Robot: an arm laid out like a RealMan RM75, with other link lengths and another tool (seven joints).
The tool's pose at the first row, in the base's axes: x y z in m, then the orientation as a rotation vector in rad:
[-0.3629 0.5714 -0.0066 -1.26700 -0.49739 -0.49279]
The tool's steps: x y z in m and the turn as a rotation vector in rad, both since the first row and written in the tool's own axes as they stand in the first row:
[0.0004 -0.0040 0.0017 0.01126 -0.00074 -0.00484]
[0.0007 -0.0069 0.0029 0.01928 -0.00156 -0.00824]
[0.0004 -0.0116 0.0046 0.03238 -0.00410 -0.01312]
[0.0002 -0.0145 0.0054 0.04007 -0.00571 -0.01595]
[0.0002 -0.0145 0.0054 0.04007 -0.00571 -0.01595]
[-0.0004 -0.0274 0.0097 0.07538 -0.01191 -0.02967]
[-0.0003 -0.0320 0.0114 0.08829 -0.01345 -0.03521]
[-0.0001 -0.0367 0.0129 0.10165 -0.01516 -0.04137]
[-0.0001 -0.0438 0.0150 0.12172 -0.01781 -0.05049]
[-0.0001 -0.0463 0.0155 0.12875 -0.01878 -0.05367]
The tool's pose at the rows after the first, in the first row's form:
[-0.3651 0.5721 -0.0029 -1.25549 -0.50333 -0.49299]
[-0.3667 0.5726 -0.0002 -1.24738 -0.50776 -0.49290]
[-0.3699 0.5732 0.0036 -1.23462 -0.51553 -0.49145]
[-0.3719 0.5733 0.0058 -1.22717 -0.52016 -0.49049]
[-0.3719 0.5733 0.0058 -1.22717 -0.52016 -0.49049]
[-0.3805 0.5746 0.0163 -1.19235 -0.54071 -0.48735]
[-0.3833 0.5752 0.0203 -1.17928 -0.54790 -0.48705]
[-0.3861 0.5756 0.0243 -1.16567 -0.55567 -0.48701]
[-0.3905 0.5761 0.0303 -1.14526 -0.56726 -0.48675]
[-0.3921 0.5760 0.0323 -1.13811 -0.57133 -0.48661]

